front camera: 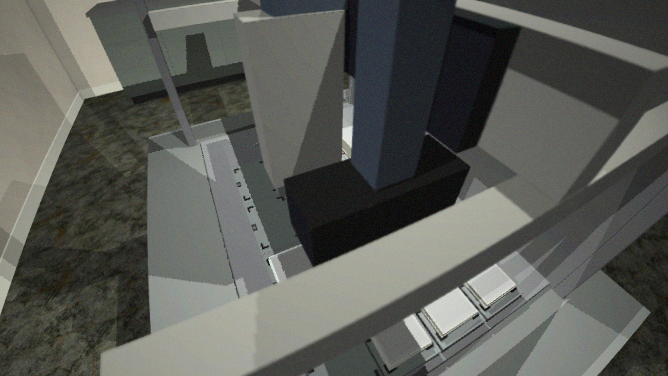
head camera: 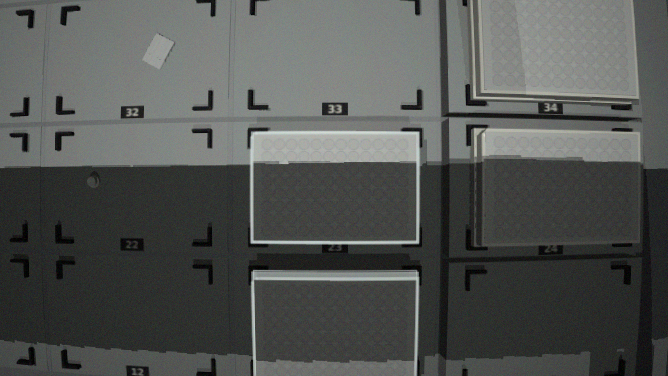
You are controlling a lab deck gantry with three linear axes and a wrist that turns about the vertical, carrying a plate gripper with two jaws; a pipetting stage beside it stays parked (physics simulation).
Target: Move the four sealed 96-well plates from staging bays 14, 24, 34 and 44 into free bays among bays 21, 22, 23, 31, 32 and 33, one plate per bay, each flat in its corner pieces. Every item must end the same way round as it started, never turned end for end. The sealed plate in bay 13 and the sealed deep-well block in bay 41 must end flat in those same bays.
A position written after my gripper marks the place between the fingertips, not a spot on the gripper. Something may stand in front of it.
Scene:
My gripper shows in the front camera view (364,279); in the head camera view it is out of frame. A sealed plate shows in the front camera view and in the head camera view. The same spot on the sealed plate: (head camera: 297,315) is (front camera: 298,260).

